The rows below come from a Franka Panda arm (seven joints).
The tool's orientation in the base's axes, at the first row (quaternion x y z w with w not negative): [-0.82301, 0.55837, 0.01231, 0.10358]
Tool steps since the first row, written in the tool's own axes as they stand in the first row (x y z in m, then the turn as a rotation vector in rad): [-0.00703, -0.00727, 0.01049, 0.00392, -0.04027, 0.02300]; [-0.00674, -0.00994, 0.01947, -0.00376, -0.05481, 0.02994]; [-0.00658, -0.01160, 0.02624, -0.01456, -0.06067, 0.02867]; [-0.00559, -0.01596, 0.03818, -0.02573, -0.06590, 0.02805]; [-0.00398, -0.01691, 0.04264, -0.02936, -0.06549, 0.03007]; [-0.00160, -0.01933, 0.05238, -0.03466, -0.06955, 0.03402]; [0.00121, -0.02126, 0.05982, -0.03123, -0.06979, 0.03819]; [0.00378, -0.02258, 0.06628, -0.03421, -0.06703, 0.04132]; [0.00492, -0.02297, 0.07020, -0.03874, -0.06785, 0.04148]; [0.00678, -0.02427, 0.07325, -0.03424, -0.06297, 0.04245]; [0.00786, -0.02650, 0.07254, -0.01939, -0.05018, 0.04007]
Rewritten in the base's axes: [0.00506, 0.01096, -0.00817, 0.04078, 0.01494, -0.01672]; [0.00848, 0.01329, -0.01657, 0.05196, 0.02842, -0.02019]; [0.01072, 0.01498, -0.02296, 0.05317, 0.04016, -0.01656]; [0.01625, 0.01782, -0.03409, 0.05373, 0.05214, -0.01361]; [0.01816, 0.01751, -0.03852, 0.05218, 0.05570, -0.01516]; [0.02221, 0.01798, -0.04799, 0.05431, 0.06272, -0.01767]; [0.02576, 0.01746, -0.05535, 0.05622, 0.06043, -0.02217]; [0.02856, 0.01676, -0.06181, 0.05285, 0.06276, -0.02526]; [0.02972, 0.01658, -0.06574, 0.05192, 0.06723, -0.02468]; [0.03191, 0.01590, -0.06877, 0.04921, 0.06156, -0.02700]; [0.03430, 0.01557, -0.06788, 0.04278, 0.04297, -0.02870]
